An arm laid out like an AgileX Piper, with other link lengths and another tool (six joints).
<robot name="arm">
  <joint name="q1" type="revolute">
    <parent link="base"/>
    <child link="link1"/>
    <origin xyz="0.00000 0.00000 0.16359" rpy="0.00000 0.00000 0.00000"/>
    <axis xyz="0 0 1"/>
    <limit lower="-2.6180" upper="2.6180"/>
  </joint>
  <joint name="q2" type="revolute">
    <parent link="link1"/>
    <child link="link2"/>
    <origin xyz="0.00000 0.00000 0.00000" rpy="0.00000 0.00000 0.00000"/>
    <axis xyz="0 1 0"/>
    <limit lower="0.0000" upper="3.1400"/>
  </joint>
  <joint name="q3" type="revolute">
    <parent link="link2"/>
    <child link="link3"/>
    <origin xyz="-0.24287 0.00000 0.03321" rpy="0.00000 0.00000 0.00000"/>
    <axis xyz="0 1 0"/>
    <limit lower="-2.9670" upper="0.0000"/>
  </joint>
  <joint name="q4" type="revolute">
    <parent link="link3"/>
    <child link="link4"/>
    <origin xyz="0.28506 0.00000 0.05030" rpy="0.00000 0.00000 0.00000"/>
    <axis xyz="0.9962 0 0.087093"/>
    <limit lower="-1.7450" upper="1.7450"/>
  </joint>
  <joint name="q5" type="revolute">
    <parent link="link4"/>
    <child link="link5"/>
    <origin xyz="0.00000 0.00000 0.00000" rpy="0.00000 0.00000 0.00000"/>
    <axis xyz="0 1 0"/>
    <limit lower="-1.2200" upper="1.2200"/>
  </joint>
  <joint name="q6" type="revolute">
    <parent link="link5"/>
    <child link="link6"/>
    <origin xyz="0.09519 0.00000 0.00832" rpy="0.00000 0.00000 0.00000"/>
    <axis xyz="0.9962 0 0.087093"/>
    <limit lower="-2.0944" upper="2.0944"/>
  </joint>
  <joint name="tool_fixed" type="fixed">
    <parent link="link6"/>
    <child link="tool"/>
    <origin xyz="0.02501 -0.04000 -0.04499" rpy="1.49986 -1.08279 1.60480"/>
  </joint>
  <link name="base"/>
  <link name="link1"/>
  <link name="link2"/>
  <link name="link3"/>
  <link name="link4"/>
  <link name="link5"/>
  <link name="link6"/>
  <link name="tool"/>
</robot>
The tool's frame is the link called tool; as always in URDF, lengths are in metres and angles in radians.
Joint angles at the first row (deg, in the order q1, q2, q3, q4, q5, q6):
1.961, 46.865, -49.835, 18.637, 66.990, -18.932
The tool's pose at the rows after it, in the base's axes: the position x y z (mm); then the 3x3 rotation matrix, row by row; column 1 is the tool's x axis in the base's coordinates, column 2 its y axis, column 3 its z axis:
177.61, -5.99, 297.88; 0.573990, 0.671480, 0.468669; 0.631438, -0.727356, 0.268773; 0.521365, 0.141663, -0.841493
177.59, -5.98, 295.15; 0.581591, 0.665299, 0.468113; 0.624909, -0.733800, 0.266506; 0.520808, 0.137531, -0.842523
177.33, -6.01, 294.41; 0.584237, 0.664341, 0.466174; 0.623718, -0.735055, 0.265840; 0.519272, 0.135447, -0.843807
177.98, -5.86, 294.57; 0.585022, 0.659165, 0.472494; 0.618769, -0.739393, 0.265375; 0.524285, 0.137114, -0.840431
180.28, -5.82, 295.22; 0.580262, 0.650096, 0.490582; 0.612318, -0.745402, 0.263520; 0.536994, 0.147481, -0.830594
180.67, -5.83, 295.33; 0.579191, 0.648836, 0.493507; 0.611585, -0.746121, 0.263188; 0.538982, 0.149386, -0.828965
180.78, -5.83, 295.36; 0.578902, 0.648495, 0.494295; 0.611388, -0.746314, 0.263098; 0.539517, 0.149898, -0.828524
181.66, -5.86, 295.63; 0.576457, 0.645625, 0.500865; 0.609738, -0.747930, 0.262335; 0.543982, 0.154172, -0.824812
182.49, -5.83, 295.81; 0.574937, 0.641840, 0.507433; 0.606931, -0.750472, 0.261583; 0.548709, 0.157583, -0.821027
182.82, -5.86, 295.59; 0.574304, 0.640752, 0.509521; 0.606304, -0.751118, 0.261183; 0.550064, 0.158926, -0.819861
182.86, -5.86, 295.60; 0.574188, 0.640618, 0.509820; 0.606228, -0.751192, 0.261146; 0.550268, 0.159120, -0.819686
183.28, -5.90, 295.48; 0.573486, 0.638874, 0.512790; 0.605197, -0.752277, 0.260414; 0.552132, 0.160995, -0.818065
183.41, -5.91, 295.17; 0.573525, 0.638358, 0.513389; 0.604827, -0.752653, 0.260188; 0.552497, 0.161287, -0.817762
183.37, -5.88, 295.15; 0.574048, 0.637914, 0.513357; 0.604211, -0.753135, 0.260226; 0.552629, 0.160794, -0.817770
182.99, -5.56, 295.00; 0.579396, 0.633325, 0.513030; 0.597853, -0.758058, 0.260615; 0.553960, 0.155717, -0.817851
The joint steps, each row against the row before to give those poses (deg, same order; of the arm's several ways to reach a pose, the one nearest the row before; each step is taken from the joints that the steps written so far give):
-0.001, 0.467, 0.553, -0.120, -1.292, 0.660
0.001, 0.000, 0.522, -0.105, -0.476, 0.449
0.000, -0.001, 0.129, -0.045, 0.001, 0.124
0.000, 0.000, 0.001, 0.000, -0.424, 0.260
0.000, 0.000, -0.002, 0.000, -1.190, 0.148
0.000, -0.001, 0.002, 0.000, -0.194, 0.000
0.002, 0.001, 0.000, -0.001, -0.053, 0.001
-0.002, 0.001, -0.001, 0.001, -0.434, -0.001
0.002, -0.001, 0.014, -0.001, -0.454, 0.085
-0.004, 0.000, 0.062, 0.002, -0.197, -0.011
0.001, 0.000, 0.000, 0.000, -0.020, 0.001
0.002, 0.000, 0.048, -0.020, -0.246, 0.023
0.000, 0.001, 0.067, 0.000, -0.104, 0.000
0.000, -0.001, 0.002, 0.001, 0.000, 0.047
0.000, 0.000, 0.000, -0.001, -0.001, 0.483

